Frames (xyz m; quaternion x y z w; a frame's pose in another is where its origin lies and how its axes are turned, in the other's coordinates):
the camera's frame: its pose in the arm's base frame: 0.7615 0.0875 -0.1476 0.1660 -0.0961 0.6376 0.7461
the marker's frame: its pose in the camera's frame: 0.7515 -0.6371 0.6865 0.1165 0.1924 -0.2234 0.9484
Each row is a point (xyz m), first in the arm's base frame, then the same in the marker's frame.
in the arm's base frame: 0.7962 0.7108 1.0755
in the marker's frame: -0.1923 0.8839 0.0207
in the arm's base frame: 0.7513 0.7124 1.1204
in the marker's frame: -0.2190 0.9373 0.0426
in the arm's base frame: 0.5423 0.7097 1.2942
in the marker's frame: -0.3467 1.1666 0.1132
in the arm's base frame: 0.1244 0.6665 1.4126
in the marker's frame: -0.6026 1.5146 0.0503
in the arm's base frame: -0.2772 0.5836 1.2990
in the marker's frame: -0.8524 1.7373 -0.2125
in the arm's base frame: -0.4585 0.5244 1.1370
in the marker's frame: -0.9685 1.7827 -0.4295
